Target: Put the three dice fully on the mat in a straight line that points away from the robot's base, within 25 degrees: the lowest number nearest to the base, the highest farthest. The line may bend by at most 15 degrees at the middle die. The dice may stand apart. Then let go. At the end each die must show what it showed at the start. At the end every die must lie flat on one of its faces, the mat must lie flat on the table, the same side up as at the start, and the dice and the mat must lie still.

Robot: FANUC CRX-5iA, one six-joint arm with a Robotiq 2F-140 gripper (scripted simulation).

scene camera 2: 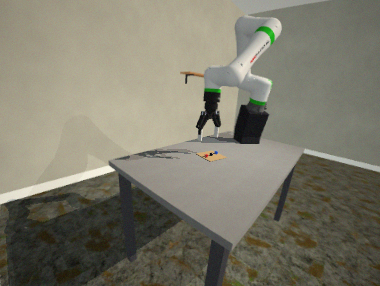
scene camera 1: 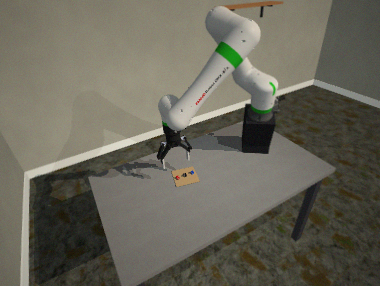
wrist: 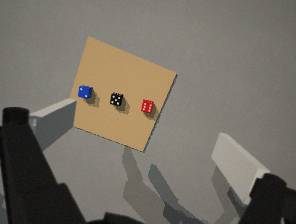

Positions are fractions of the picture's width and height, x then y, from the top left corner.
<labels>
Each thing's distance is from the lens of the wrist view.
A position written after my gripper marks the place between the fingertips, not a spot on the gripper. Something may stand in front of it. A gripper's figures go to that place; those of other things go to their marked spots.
my gripper (wrist: 0.49,0.58): 18 cm
tan mat (wrist: 0.36,0.31): 30 cm
</labels>
